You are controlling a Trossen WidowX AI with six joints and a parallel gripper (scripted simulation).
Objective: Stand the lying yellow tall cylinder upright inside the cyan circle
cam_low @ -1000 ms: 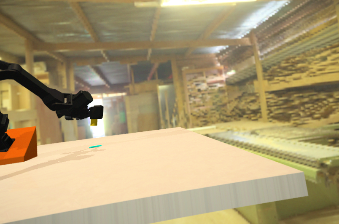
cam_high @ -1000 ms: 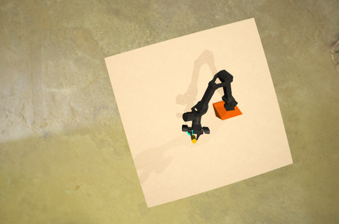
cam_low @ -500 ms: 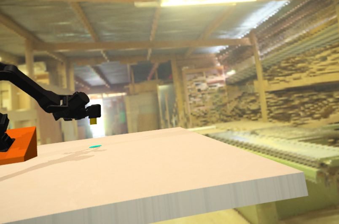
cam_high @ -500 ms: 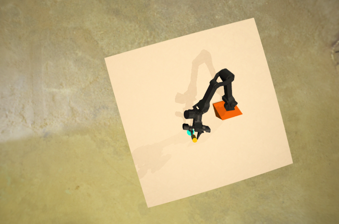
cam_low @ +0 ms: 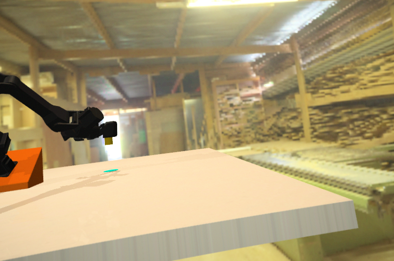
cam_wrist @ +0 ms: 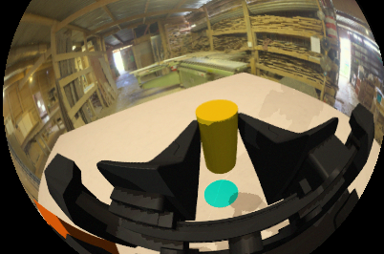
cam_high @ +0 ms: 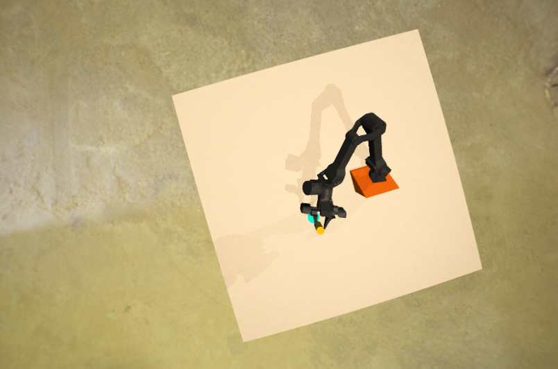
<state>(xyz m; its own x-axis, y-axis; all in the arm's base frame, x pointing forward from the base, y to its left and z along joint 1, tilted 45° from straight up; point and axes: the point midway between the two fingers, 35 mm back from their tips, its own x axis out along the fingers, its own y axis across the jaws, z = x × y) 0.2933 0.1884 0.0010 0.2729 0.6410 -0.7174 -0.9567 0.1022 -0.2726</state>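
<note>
My gripper tip is now 16 cm above the cyan circle. Round my gripper tip: yellow cylinder (2 cm below).
</note>
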